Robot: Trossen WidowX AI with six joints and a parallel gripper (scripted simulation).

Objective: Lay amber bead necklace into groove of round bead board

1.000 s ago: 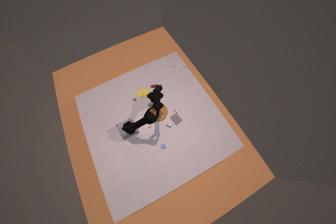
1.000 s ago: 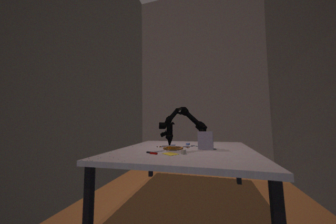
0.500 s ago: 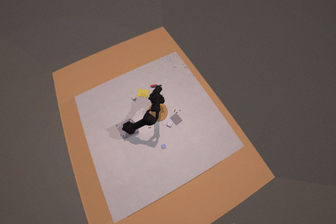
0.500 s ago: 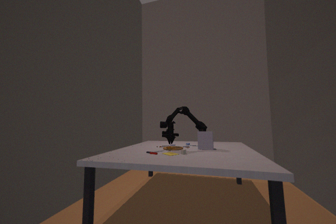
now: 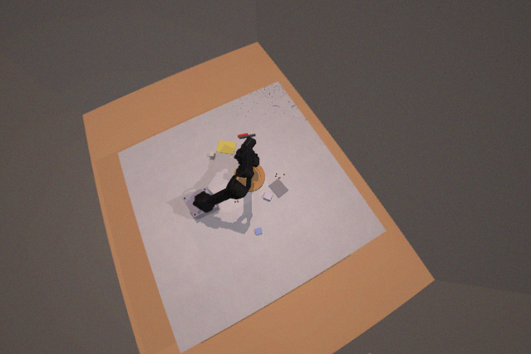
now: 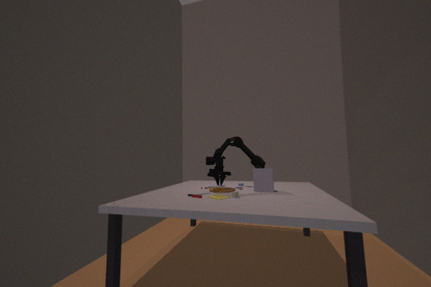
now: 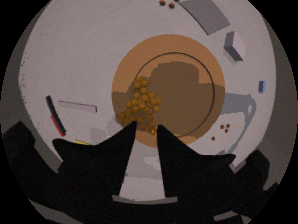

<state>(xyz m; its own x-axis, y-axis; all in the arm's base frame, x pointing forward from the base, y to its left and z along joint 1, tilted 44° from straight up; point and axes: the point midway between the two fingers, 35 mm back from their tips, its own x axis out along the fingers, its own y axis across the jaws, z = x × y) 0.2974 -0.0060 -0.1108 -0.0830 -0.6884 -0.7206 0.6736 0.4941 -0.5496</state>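
My gripper tip is 10 mm past the round bead board, 50 mm to the left of it and 40 mm above it. Also, from my gripper tip: thin grey bar (90 mm ahead, 120 mm to the left, 40 mm below); then yellow pad (40 mm behind, 220 mm to the left, 40 mm below); then grey square plate (110 mm ahead, 210 mm to the right, 40 mm below).
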